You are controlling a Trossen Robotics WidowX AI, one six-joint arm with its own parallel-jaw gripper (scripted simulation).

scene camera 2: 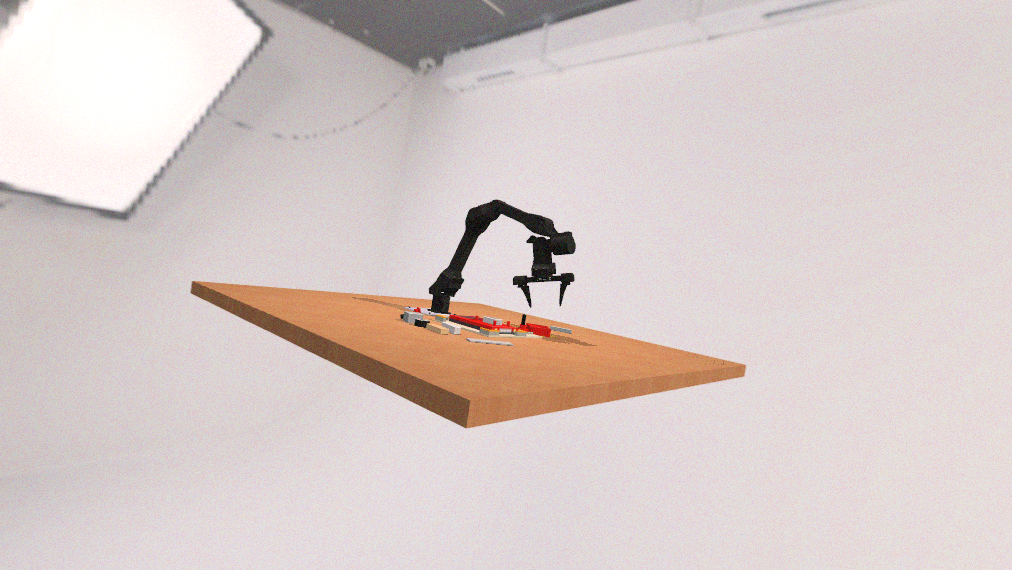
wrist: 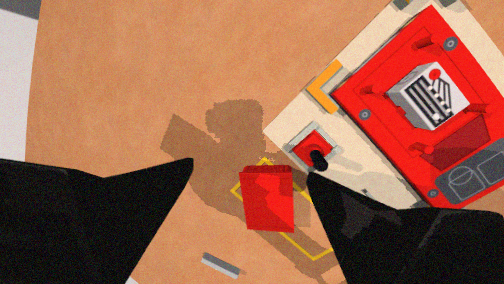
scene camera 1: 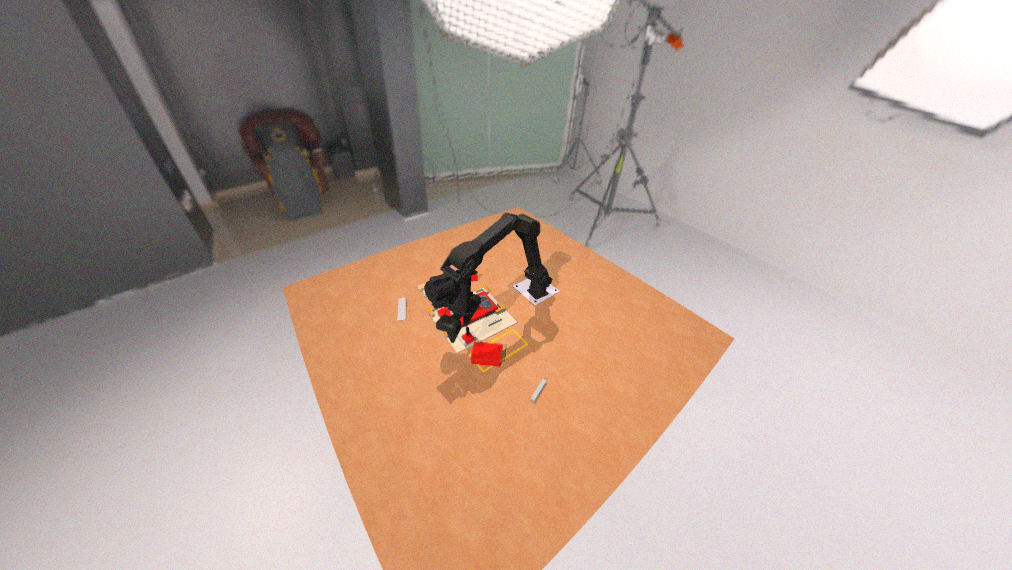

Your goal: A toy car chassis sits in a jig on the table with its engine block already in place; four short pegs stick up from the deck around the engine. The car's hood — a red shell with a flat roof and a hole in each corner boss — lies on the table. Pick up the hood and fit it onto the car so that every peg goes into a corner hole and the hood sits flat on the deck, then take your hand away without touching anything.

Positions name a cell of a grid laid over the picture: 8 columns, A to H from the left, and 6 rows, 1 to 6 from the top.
Labels:
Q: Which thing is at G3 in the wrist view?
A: A grey engine block.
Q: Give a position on a cream jig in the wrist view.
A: At F4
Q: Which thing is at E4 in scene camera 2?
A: The gripper.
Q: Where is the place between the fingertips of the gripper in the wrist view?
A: D4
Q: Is the gripper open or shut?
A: Open.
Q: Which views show the gripper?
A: Scene camera 2, the wrist view and scene camera 1: all of them.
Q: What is the gripper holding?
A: Nothing.

